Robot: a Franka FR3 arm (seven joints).
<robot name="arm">
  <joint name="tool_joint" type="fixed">
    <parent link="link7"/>
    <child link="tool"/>
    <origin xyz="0 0 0.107" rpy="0 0 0"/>
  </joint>
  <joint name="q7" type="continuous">
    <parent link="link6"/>
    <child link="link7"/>
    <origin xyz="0.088 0 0" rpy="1.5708 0 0"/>
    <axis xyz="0 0 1"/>
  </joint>
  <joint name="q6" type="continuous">
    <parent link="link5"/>
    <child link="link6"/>
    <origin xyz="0 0 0" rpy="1.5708 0 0"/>
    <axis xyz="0 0 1"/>
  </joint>
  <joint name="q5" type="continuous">
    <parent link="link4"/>
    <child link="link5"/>
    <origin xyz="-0.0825 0.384 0" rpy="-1.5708 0 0"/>
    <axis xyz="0 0 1"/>
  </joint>
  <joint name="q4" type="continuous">
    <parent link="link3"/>
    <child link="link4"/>
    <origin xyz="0.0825 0 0" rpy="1.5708 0 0"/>
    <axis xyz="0 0 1"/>
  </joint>
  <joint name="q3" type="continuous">
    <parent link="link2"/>
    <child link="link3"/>
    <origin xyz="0 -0.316 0" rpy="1.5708 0 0"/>
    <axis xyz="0 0 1"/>
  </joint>
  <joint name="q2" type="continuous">
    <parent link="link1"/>
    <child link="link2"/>
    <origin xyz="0 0 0" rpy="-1.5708 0 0"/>
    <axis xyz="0 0 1"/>
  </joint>
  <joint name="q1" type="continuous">
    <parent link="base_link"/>
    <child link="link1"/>
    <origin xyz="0 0 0.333" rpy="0 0 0"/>
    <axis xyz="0 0 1"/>
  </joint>
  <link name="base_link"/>
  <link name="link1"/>
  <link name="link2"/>
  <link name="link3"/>
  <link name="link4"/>
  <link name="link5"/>
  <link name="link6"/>
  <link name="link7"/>
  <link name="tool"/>
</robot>
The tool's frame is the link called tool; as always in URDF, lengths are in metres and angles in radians. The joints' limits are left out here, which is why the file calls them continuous.
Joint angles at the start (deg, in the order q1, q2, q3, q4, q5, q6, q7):
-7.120 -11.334 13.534 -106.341 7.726 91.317 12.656
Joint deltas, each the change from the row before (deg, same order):
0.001 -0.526 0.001 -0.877 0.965 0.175 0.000
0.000 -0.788 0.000 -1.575 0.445 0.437 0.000
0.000 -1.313 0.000 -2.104 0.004 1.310 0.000
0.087 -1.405 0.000 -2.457 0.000 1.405 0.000
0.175 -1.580 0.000 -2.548 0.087 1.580 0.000
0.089 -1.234 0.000 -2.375 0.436 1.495 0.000
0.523 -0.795 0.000 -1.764 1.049 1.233 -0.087
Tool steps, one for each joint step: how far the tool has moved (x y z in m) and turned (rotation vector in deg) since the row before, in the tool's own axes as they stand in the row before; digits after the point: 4 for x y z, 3 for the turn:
-0.0031 -0.0010 0.0028 0.784 -0.363 0.106
-0.0040 0.0007 0.0062 0.180 -0.403 0.190
-0.0051 0.0016 0.0053 -0.176 0.562 0.221
-0.0059 0.0016 0.0076 -0.248 0.403 0.188
-0.0068 0.0009 0.0070 -0.152 0.638 0.115
-0.0053 0.0012 0.0083 0.207 0.311 0.253
-0.0047 -0.0035 0.0072 0.842 0.038 -0.217

